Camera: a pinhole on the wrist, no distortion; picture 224 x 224 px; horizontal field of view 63.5 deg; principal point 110.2 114.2 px. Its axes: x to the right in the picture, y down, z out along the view. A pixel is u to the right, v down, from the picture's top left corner.
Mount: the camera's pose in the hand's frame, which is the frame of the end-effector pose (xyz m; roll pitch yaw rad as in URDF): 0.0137 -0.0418 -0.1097 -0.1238 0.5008 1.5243
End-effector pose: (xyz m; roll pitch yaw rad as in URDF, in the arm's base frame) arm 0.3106 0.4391 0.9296 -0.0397 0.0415 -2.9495
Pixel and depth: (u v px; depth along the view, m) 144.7 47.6 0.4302
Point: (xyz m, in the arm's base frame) 0.2203 0.1681 1.1568
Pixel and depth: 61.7 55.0 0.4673
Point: 0.2017 0.3259 1.2950
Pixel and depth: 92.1 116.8 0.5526
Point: 0.3826 0.2581 1.3211
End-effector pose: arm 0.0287 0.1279 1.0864 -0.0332 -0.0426 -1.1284
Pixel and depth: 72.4 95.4 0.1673
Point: 0.0423 0.1230 1.1412
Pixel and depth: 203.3 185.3 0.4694
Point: 0.2976 0.4915 1.2273
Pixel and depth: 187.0 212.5 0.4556
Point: 0.2257 0.5276 1.2305
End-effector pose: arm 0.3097 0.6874 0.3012 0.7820 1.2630 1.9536
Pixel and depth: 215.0 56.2 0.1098
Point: 0.2276 0.6864 0.2685
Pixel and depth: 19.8 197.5 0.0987
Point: 0.3472 0.6571 0.3334
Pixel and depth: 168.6 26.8 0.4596
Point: 0.1013 1.0703 0.2354
